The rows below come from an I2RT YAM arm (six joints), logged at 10 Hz.
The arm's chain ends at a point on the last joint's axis. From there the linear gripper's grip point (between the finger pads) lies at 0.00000 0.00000 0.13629 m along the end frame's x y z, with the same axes.
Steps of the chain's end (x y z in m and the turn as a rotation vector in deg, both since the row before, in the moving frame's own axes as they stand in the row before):
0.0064 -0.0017 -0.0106 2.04 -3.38 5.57
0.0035 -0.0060 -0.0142 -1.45 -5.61 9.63
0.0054 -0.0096 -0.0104 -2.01 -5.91 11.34
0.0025 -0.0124 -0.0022 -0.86 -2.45 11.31
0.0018 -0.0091 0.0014 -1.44 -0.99 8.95
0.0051 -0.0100 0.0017 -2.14 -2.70 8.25
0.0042 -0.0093 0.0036 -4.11 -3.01 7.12
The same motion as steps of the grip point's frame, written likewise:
-0.0014 -0.0069 -0.0109 2.04 -3.38 5.57
-0.0100 -0.0037 -0.0149 -1.45 -5.61 9.63
-0.0090 -0.0062 -0.0112 -2.01 -5.91 11.34
-0.0035 -0.0109 -0.0023 -0.86 -2.45 11.31
-0.0008 -0.0059 0.0013 -1.44 -0.99 8.95
-0.0017 -0.0054 0.0015 -2.14 -2.70 8.25
-0.0035 0.0000 0.0031 -4.11 -3.01 7.12

